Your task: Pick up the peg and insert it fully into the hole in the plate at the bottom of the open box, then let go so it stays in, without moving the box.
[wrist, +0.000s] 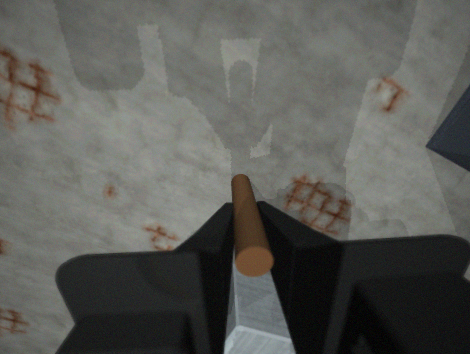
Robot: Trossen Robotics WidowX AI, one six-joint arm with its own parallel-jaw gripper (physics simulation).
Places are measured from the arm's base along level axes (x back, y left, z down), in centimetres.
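Pixels of known places: gripper, fingertip midpoint: (244, 209).
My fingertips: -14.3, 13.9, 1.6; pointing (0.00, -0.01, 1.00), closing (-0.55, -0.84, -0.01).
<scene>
For each thing: its middle in the pictures, then the offset to it from my fingertips, as dx, dy, dz. "spot": a spot on its surface instead. Level surfaces: height alone.
- peg, body centre: (245, 208) -0.2, +0.1, -0.3
- dark blue corner, surface spot: (456, 135) spot: -10.8, -10.3, +2.3
- mottled grey surface, its level: dz +3.7
The peg (248, 225) is an orange-brown cylinder in the middle of the wrist view. Its round end face is turned toward the camera and its other end points away, toward the grey surface. My gripper (244, 209) is shut on the peg, with a black finger against each side of it near the fingertips. A dark blue corner (456, 135) shows at the right edge; whether it belongs to the open box cannot be told. The plate and its hole do not show in this view.
A light grey metallic block (260, 300) shows between and below the fingers, behind the peg's near end; the fingers hide its sides. The mottled grey surface (125, 140) has rust-coloured marks and shadows of the arm and gripper.
</scene>
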